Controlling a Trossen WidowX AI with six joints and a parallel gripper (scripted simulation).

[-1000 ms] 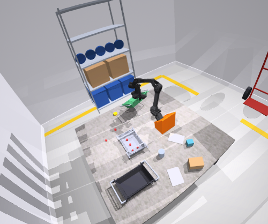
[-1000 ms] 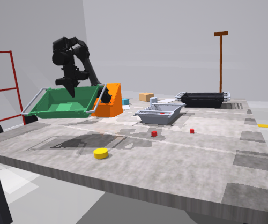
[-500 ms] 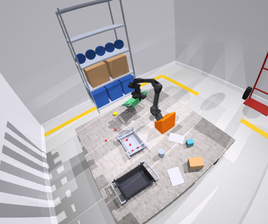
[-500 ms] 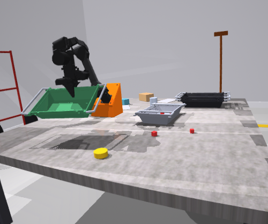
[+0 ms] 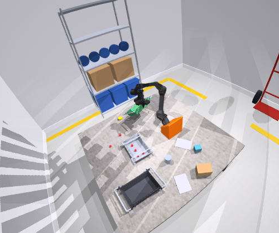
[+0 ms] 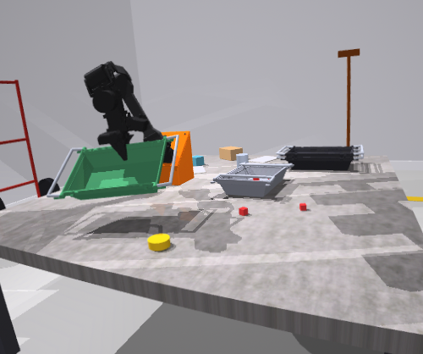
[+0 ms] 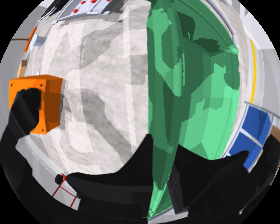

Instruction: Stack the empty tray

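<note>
My gripper tip is 8 cm to the left of the green tray, 3 cm short of it and 1 cm above it. Also, from my gripper tip: yellow disc: 24 cm ahead, 19 cm to the right, 15 cm below; then blue cube: 68 cm to the left, 14 cm below, 14 cm behind; then grey cylinder: 61 cm to the left, 14 cm ahead, 13 cm below.
</note>
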